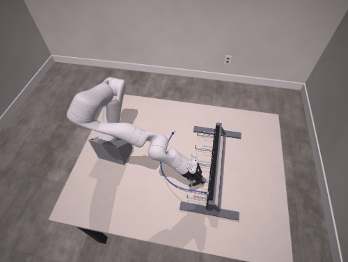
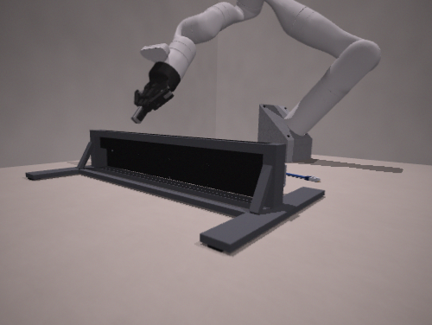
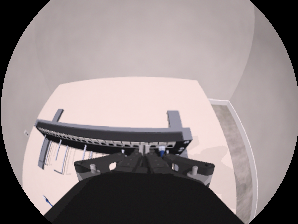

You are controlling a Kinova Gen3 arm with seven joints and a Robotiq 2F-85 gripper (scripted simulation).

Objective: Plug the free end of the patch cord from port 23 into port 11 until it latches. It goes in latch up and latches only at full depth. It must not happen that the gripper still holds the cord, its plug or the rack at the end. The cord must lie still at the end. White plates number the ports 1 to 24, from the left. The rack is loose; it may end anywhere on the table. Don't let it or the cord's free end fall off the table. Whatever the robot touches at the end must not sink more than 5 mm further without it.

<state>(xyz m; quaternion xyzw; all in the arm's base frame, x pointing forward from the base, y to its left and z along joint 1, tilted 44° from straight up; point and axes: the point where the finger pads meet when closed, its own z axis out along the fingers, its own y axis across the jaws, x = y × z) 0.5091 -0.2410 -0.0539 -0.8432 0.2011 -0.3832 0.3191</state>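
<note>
Right now my hand is 370 mm to the right of the plug, 170 mm past it and 130 mm above it.
</note>
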